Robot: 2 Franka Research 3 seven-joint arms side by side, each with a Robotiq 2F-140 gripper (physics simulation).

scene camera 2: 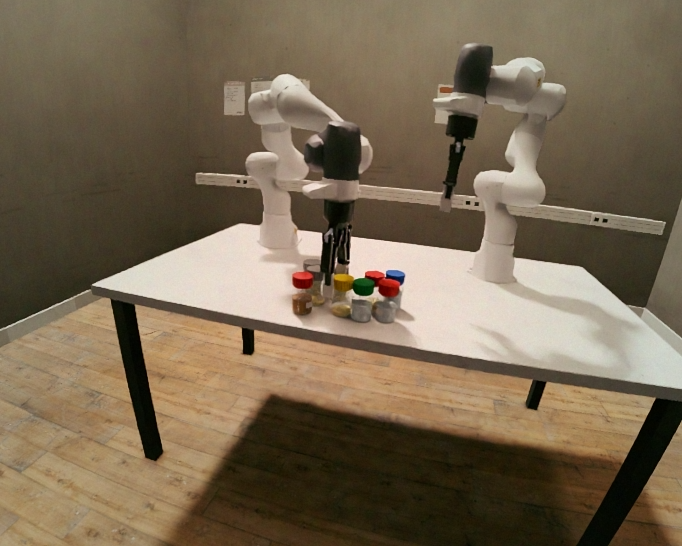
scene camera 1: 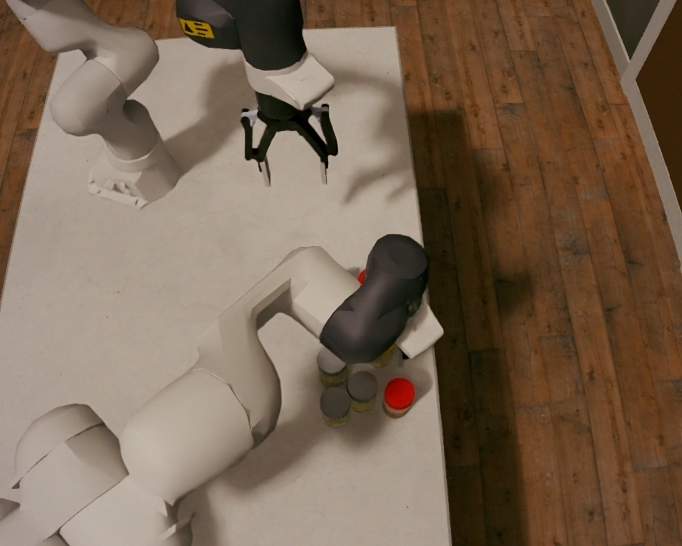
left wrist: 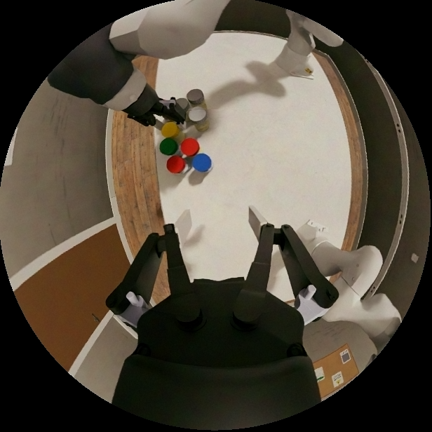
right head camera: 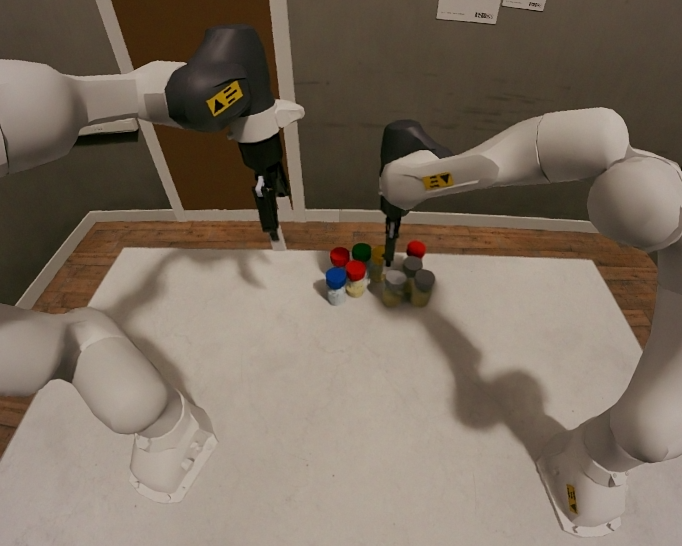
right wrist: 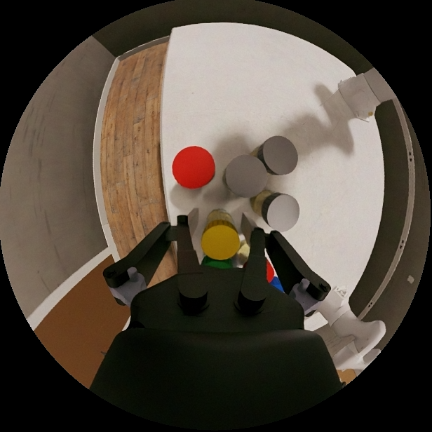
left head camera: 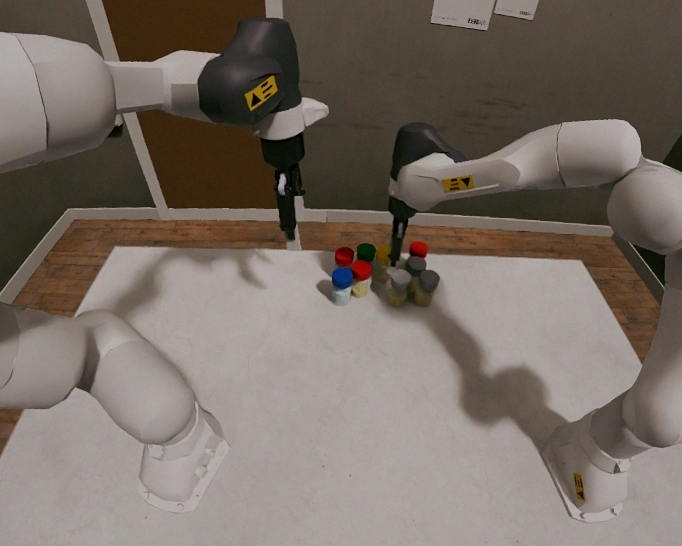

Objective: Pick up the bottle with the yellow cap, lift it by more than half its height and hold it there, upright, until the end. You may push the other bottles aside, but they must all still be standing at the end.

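The bottle with the yellow cap [scene camera 2: 342,282] [left wrist: 170,130] [right wrist: 220,241] stands upright on the table [left head camera: 318,398], in a cluster of bottles near its far edge in the head views. My right gripper [scene camera 2: 335,279] [right wrist: 219,217] is open and points down at this bottle. In the right wrist view its fingertips lie on either side of the bottle, with nothing gripped. How deep the fingers reach is hard to tell. My left gripper [scene camera 1: 296,180] [left wrist: 219,215] is open and empty, high above the table, well away from the bottles.
A green-capped bottle [scene camera 2: 363,286] stands close beside the yellow-capped one. Two red-capped bottles and a blue-capped bottle [left wrist: 202,163] stand past it. Three grey-capped bottles, one of them [right wrist: 245,176] nearest the middle, and another red-capped bottle [right wrist: 193,167] stand on the other side.
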